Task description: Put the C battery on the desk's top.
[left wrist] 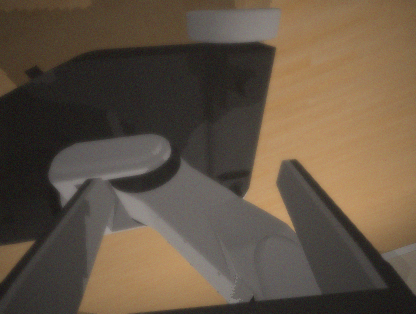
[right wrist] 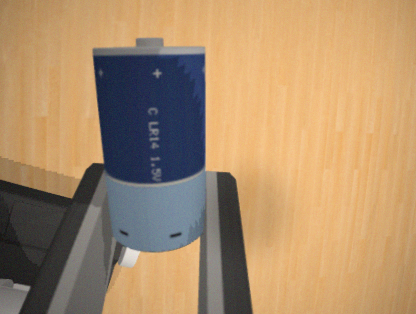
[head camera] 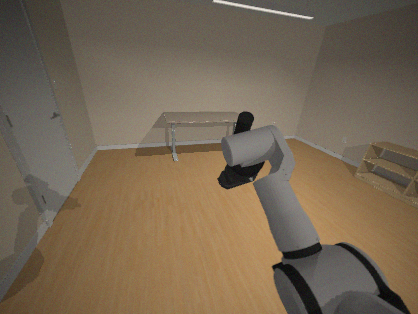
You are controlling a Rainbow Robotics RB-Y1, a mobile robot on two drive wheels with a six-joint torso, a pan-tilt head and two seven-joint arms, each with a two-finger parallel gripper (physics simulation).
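Places are measured from the robot's base along level axes (x ahead, y left, z up), in metres.
Where they show: left gripper, fingertip midpoint: [left wrist: 193,180]; right gripper, fingertip midpoint: [right wrist: 162,188] [head camera: 234,183].
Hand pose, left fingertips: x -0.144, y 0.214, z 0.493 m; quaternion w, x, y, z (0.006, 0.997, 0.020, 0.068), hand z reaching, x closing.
Observation:
After its pixels a point has its place.
The C battery [right wrist: 154,120] {x 0.400, y -0.098, z 1.130 m}, dark blue above and light blue below, is upright between the fingers of my right gripper [right wrist: 162,188] {x 0.381, y -0.110, z 1.101 m} in the right wrist view, its plus end beyond the fingertips. The right gripper is shut on it. In the head view the dark gripper body shows below the wrist; the battery cannot be made out there. The desk [head camera: 200,118] {x 2.955, y 0.044, z 0.721 m} stands far off against the back wall, with a light top and metal legs; my arm hides its right end. My left gripper [left wrist: 193,180] {x -0.144, y 0.214, z 0.493 m} is open and empty, above the robot's own base.
A wooden shelf unit [head camera: 395,150] {x 2.062, y -2.670, z 0.611 m} stands at the right side of the head view, by the right wall. A grey door [head camera: 30,95] {x 1.613, y 1.578, z 1.164 m} is in the left wall. Wooden floor [head camera: 150,225] {x 1.212, y 0.500, z 0.001 m} lies between the robot and the desk.

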